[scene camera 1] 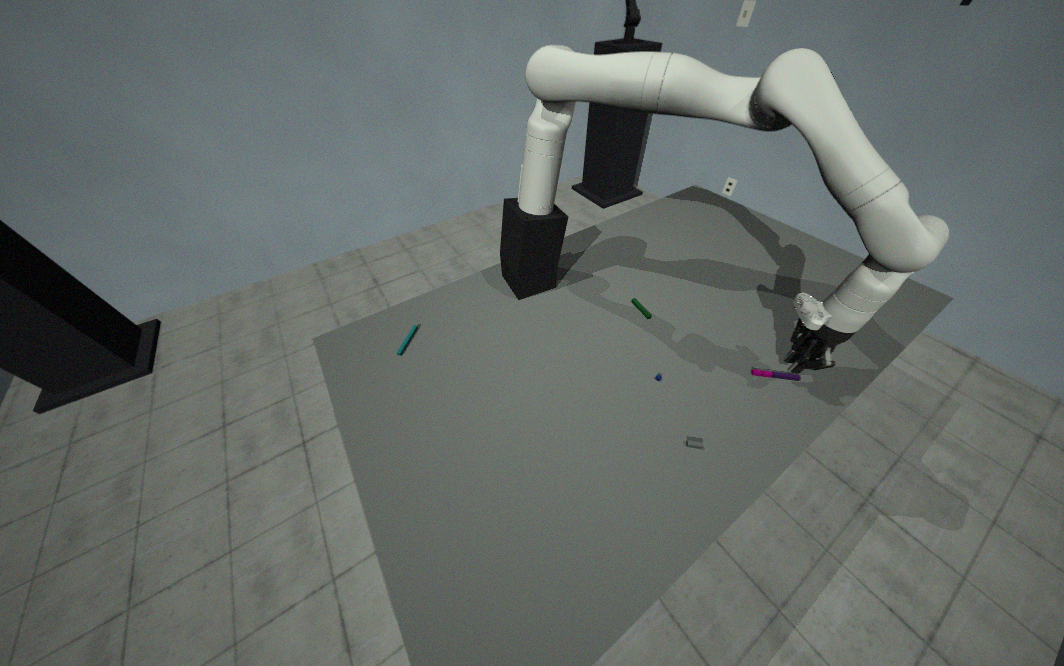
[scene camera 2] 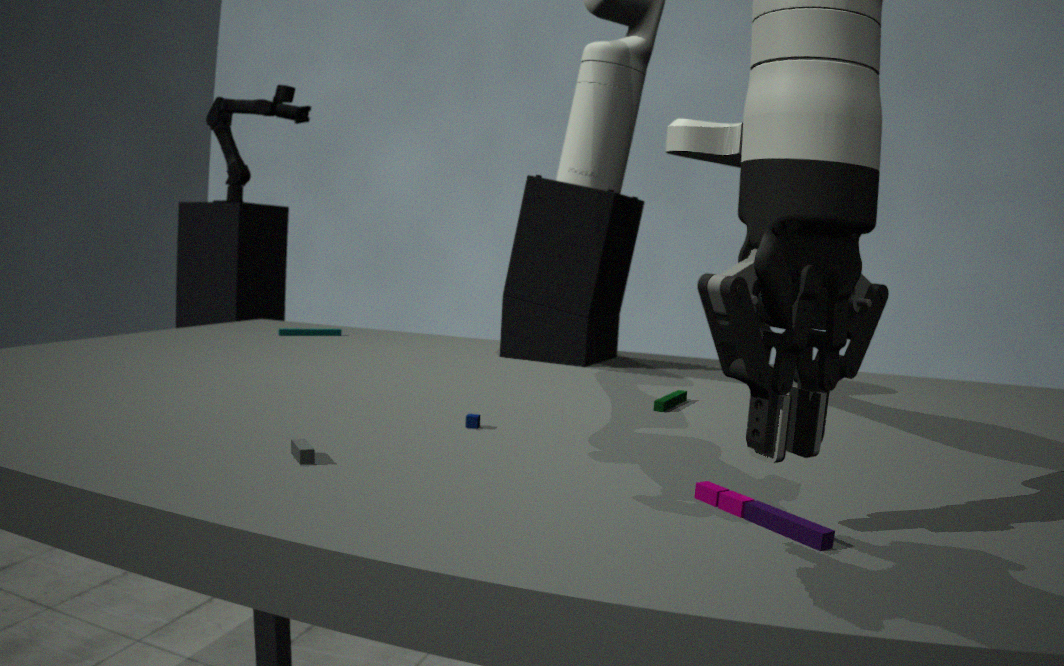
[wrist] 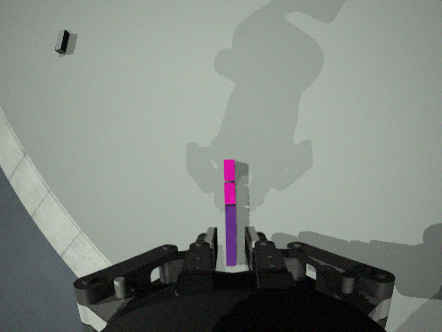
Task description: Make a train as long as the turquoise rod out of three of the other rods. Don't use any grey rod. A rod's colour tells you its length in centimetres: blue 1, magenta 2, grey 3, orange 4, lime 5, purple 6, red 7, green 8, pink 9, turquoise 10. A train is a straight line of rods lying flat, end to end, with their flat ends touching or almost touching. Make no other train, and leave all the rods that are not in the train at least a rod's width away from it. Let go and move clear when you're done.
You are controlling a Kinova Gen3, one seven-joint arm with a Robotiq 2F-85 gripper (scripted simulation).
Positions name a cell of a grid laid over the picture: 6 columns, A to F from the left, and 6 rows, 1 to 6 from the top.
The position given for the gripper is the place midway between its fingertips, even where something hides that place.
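Observation:
You'd see the gripper (scene camera 2: E5) here, and the same gripper (scene camera 1: E4), (wrist: D5) shows from those cameras as well. There's also a purple rod (scene camera 2: E5).

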